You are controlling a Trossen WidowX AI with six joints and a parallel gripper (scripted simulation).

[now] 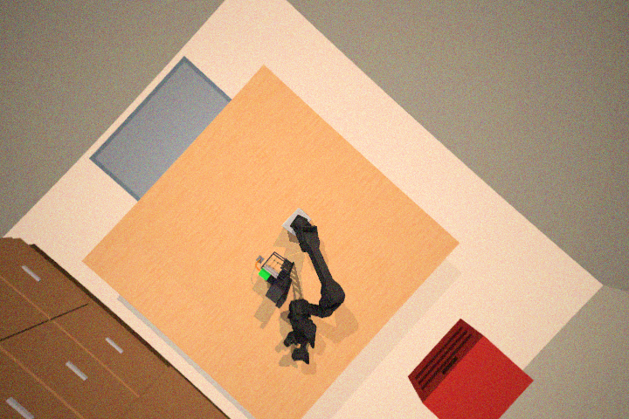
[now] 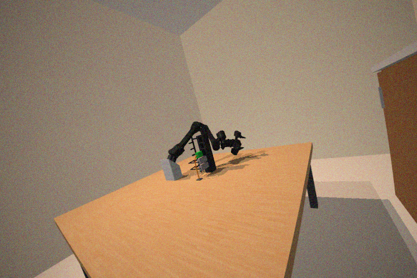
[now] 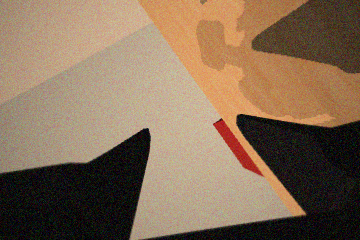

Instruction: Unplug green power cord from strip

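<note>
The green plug is 19 cm behind my gripper tip, 36 cm to the right of it and 5 cm above it.
</note>
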